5 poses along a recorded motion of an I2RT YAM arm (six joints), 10 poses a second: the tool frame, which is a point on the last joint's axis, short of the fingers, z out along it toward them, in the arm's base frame.
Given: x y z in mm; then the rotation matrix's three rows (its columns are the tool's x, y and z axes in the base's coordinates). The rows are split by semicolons.
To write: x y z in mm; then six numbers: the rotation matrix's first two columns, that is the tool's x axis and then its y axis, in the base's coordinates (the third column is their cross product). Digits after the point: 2 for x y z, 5 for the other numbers.
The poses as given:
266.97 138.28 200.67; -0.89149 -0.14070 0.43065; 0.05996 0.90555 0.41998; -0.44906 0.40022 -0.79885
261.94 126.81 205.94; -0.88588 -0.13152 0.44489; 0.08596 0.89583 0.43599; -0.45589 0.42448 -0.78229
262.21 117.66 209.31; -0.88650 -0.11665 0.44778; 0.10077 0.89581 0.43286; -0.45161 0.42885 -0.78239
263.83 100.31 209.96; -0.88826 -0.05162 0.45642; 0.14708 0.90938 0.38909; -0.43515 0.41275 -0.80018
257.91 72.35 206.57; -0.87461 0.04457 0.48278; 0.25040 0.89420 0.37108; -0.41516 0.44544 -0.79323
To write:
266.97 138.28 200.67 -0.89149 0.05996 -0.44906 -0.14070 0.90555 0.40022
261.94 126.81 205.94 -0.88588 0.08596 -0.45589 -0.13152 0.89583 0.42448
262.21 117.66 209.31 -0.88650 0.10077 -0.45161 -0.11665 0.89581 0.42885
263.83 100.31 209.96 -0.88826 0.14708 -0.43515 -0.05162 0.90938 0.41275
257.91 72.35 206.57 -0.87461 0.25040 -0.41516 0.04457 0.89420 0.44544

